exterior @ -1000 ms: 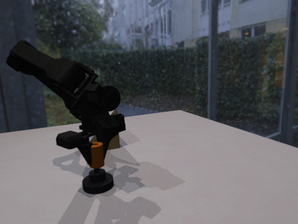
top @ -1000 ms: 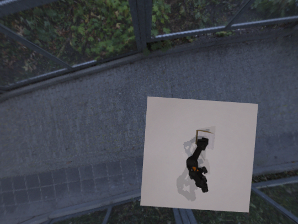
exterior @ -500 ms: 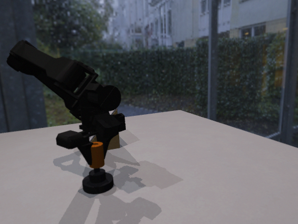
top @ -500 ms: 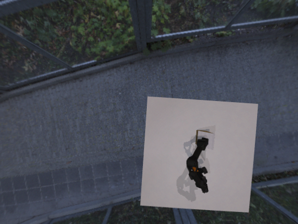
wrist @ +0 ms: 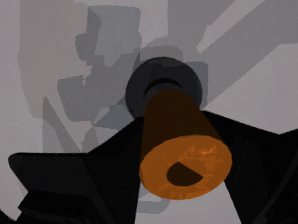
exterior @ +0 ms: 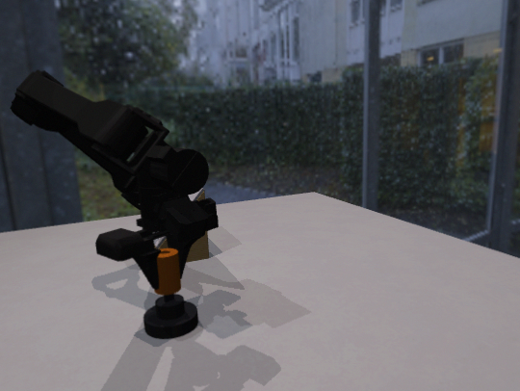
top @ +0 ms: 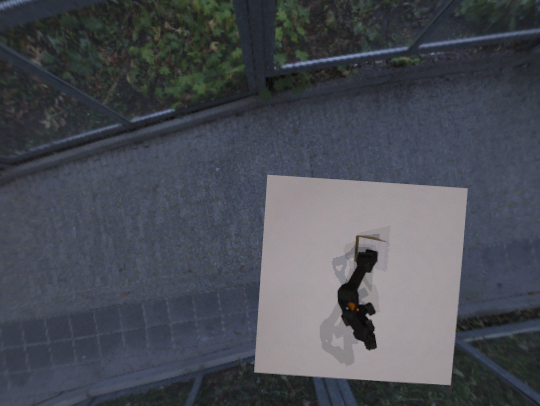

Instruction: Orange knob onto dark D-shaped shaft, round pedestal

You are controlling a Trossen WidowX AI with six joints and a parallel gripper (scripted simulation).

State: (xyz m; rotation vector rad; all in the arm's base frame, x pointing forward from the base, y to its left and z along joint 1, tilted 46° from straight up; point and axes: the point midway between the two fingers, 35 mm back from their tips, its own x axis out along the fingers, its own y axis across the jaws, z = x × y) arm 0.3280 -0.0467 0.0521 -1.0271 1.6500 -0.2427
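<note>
Right now my gripper tip is 2 cm below the orange knob. Also, from my gripper tip: dark round pedestal (4 cm below).
</note>
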